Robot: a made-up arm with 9 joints.
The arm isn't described. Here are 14 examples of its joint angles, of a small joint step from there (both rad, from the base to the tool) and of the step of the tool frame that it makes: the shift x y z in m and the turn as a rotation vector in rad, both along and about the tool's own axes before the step.
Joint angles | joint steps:
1: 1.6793 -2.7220 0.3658 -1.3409 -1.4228 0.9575 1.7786 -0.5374 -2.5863 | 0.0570 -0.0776 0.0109 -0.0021 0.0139 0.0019 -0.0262 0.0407 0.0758
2: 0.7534 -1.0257 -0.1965 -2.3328 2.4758 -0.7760 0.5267 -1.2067 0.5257 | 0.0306 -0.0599 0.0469 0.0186 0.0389 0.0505 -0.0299 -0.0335 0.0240
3: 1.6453 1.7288 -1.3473 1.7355 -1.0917 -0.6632 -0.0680 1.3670 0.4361 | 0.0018 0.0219 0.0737 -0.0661 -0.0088 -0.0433 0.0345 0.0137 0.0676
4: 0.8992 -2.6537 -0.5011 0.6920 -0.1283 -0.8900 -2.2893 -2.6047 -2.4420 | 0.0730 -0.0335 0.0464 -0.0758 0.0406 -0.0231 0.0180 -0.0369 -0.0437
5: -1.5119 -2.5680 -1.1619 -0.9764 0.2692 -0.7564 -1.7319 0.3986 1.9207 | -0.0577 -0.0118 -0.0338 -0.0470 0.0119 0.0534 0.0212 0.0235 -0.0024
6: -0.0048 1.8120 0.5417 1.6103 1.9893 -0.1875 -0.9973 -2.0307 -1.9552 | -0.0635 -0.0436 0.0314 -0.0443 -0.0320 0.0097 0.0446 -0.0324 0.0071
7: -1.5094 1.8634 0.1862 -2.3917 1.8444 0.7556 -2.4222 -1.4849 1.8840 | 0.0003 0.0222 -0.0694 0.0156 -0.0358 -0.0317 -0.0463 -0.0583 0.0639
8: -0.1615 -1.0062 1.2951 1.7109 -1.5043 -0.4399 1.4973 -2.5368 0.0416 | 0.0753 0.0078 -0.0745 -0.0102 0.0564 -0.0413 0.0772 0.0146 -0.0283
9: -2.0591 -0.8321 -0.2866 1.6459 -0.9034 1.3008 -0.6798 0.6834 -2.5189 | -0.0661 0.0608 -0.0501 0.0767 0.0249 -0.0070 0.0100 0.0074 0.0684
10: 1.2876 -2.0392 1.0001 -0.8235 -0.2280 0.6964 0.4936 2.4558 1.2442 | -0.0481 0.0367 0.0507 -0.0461 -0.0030 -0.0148 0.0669 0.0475 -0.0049
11: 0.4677 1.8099 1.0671 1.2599 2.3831 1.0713 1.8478 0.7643 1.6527 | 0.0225 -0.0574 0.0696 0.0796 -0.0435 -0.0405 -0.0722 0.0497 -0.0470
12: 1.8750 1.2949 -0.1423 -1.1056 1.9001 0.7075 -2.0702 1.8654 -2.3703 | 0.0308 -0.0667 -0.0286 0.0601 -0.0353 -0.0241 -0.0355 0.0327 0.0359
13: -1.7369 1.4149 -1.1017 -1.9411 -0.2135 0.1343 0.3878 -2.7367 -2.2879 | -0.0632 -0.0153 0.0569 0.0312 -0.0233 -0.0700 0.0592 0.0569 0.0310
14: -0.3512 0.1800 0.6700 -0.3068 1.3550 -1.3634 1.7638 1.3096 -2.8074 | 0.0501 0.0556 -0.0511 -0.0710 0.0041 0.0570 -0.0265 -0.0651 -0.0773
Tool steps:
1: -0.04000 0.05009 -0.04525 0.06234 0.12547 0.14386
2: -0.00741 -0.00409 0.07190 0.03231 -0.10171 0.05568
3: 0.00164 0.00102 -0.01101 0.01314 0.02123 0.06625
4: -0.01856 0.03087 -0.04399 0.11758 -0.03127 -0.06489
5: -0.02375 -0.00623 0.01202 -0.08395 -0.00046 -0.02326
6: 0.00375 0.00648 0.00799 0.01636 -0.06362 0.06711
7: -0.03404 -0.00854 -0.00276 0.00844 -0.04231 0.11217
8: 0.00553 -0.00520 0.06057 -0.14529 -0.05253 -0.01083
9: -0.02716 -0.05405 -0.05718 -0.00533 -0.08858 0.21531
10: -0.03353 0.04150 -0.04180 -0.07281 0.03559 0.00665
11: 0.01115 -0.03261 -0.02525 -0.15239 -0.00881 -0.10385
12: 0.00796 -0.01194 0.04603 0.09825 0.05827 0.03689
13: 0.01097 0.00989 0.01139 -0.03903 0.05917 0.05578
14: -0.00652 -0.01519 -0.01407 0.03677 -0.08220 -0.07297
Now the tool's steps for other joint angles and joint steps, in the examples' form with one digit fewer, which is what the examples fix.
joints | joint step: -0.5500 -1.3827 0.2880 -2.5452 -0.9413 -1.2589 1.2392 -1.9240 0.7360 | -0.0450 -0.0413 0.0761 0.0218 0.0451 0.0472 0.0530 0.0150 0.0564
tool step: -0.0064 0.0281 -0.0120 -0.1049 -0.0044 0.1483
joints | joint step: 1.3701 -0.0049 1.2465 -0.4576 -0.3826 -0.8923 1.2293 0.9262 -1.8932 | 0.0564 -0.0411 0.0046 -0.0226 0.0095 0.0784 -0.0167 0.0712 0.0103
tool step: 0.0540 0.0151 -0.0064 0.0886 0.0299 0.1622
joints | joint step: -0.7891 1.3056 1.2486 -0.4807 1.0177 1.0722 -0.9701 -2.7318 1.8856 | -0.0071 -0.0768 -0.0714 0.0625 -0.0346 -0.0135 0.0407 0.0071 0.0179
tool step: -0.0506 0.0275 0.0089 0.0768 0.1106 0.0826
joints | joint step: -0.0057 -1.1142 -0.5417 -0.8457 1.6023 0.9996 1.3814 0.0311 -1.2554 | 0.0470 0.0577 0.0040 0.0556 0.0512 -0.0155 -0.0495 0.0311 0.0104
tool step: 0.0272 0.0272 0.0271 0.1153 -0.1307 0.0193
